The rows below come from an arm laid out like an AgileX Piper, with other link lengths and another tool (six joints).
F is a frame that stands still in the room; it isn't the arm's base.
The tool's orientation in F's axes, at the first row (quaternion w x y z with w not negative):
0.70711 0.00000 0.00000 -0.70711
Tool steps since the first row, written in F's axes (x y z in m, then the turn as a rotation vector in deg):
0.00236 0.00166 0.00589 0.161 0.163 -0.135
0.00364 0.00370 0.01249 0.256 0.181 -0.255
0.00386 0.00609 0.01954 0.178 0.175 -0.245
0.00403 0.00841 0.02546 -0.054 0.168 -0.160
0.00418 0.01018 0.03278 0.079 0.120 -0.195
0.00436 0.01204 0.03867 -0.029 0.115 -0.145
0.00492 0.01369 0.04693 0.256 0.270 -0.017
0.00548 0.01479 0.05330 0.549 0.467 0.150
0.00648 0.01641 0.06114 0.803 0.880 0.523
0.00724 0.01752 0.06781 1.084 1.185 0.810
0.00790 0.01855 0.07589 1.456 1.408 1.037
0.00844 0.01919 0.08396 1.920 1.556 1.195
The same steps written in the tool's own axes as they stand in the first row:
-0.00166 0.00236 0.00589 -0.163 0.161 -0.135
-0.00370 0.00364 0.01249 -0.181 0.256 -0.255
-0.00609 0.00386 0.01954 -0.175 0.178 -0.245
-0.00841 0.00403 0.02546 -0.168 -0.054 -0.160
-0.01018 0.00418 0.03278 -0.120 0.079 -0.195
-0.01204 0.00436 0.03867 -0.115 -0.029 -0.145
-0.01369 0.00492 0.04693 -0.270 0.256 -0.017
-0.01479 0.00548 0.05330 -0.467 0.549 0.150
-0.01641 0.00648 0.06114 -0.880 0.803 0.523
-0.01752 0.00724 0.06781 -1.185 1.084 0.810
-0.01855 0.00790 0.07589 -1.408 1.456 1.037
-0.01919 0.00844 0.08396 -1.556 1.920 1.195

